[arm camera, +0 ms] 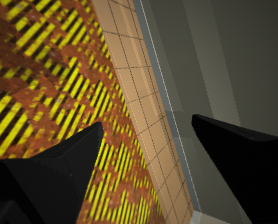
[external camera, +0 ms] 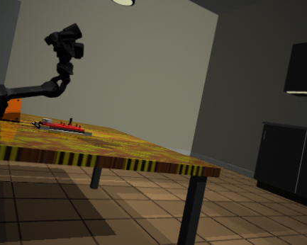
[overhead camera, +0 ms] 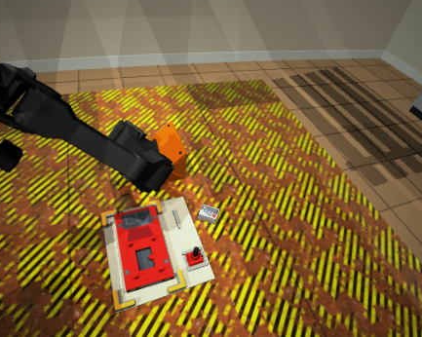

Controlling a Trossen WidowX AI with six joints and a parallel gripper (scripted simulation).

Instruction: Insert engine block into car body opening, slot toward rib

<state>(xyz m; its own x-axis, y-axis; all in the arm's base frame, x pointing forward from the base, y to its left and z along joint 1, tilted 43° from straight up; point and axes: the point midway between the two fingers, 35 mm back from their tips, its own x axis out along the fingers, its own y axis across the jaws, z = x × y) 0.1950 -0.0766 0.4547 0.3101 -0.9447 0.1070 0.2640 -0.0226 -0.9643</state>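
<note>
My gripper tip is now 3 cm short of the engine block, 51 cm to the right of it and 28 cm above it. The rest, counted from my gripper tip: pale base plate 9 cm ahead, 34 cm to the left, 28 cm below.
</note>
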